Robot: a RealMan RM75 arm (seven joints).
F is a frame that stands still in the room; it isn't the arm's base.
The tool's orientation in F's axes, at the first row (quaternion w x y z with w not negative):
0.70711, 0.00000, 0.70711, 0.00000
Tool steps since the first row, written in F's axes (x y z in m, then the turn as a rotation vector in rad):
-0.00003, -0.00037, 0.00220, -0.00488, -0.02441, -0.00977
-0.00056, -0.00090, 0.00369, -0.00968, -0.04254, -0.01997
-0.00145, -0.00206, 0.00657, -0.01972, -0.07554, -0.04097
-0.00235, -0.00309, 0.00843, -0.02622, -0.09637, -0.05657
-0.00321, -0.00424, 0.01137, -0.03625, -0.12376, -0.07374
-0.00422, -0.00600, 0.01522, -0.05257, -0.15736, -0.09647
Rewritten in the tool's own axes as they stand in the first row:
-0.00220, -0.00037, -0.00003, 0.00977, -0.02441, -0.00488
-0.00369, -0.00090, -0.00056, 0.01997, -0.04254, -0.00968
-0.00657, -0.00206, -0.00145, 0.04097, -0.07554, -0.01972
-0.00843, -0.00309, -0.00235, 0.05657, -0.09637, -0.02622
-0.01137, -0.00424, -0.00321, 0.07374, -0.12376, -0.03625
-0.01522, -0.00600, -0.00422, 0.09647, -0.15736, -0.05257

